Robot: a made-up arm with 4 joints. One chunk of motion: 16 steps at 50 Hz.
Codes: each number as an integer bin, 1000 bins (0 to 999) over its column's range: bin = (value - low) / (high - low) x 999, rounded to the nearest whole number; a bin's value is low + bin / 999 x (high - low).
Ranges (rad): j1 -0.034..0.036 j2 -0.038..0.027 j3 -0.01..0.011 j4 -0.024..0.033
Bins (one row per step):
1: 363 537 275 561
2: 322 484 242 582
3: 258 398 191 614
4: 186 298 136 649
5: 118 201 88 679
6: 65 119 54 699
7: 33 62 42 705
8: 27 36 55 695
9: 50 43 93 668
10: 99 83 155 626
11: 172 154 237 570
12: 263 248 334 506
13: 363 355 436 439
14: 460 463 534 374
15: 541 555 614 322
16: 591 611 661 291
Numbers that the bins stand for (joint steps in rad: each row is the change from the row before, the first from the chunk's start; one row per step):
1: -0.00856 -0.00306 -0.00422 0.00801
2: -0.01144 -0.00651 -0.00491 0.00921
3: -0.01592 -0.01210 -0.00598 0.01103
4: -0.02097 -0.01861 -0.00714 0.01303
5: -0.02573 -0.02492 -0.00815 0.01474
6: -0.02945 -0.03026 -0.00886 0.01588
7: -0.03169 -0.03397 -0.00912 0.01623
8: -0.03211 -0.03566 -0.00884 0.01565
9: -0.03050 -0.03520 -0.00805 0.01411
10: -0.02706 -0.03260 -0.00674 0.01172
11: -0.02195 -0.02798 -0.00502 0.00852
12: -0.01557 -0.02186 -0.00298 0.00487
13: -0.00856 -0.01490 -0.00083 0.00105
14: -0.00177 -0.00787 0.00123 -0.00266
15: 0.00391 -0.00189 0.00291 -0.00563
16: 0.00741 0.00175 0.00389 -0.00740

